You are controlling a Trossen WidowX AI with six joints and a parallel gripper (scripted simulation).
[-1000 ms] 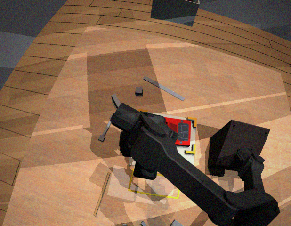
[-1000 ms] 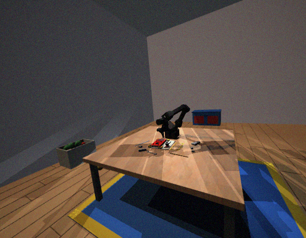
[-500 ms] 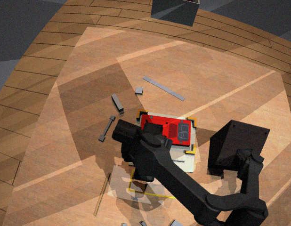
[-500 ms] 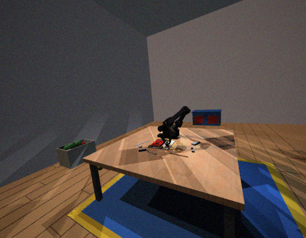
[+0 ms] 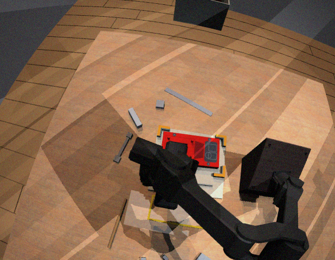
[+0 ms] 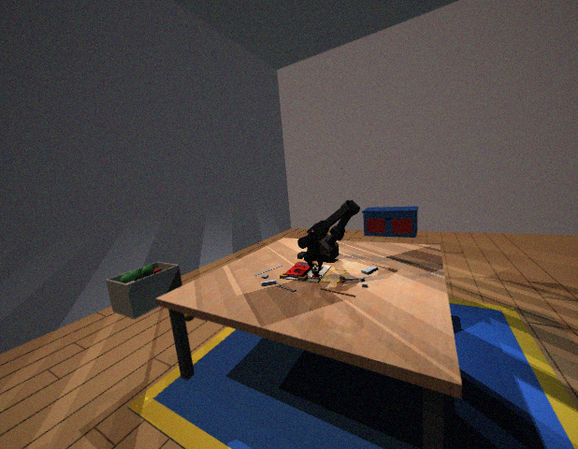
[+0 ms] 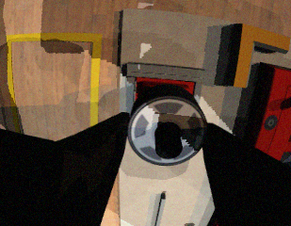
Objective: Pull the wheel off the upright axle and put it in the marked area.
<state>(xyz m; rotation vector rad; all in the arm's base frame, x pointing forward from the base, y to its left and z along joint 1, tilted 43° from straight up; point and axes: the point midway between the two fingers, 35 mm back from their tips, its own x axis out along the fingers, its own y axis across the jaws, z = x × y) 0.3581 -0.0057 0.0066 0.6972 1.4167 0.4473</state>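
Now: the upright axle right at my gripper tip. From my gripper tip the other things lie so: thin wooden stick (15 cm ahead, 15 cm to the left, 4 cm below); then dark grey wheel (right at my gripper tip); then long strip (6 cm behind, 33 cm to the right, 4 cm below).
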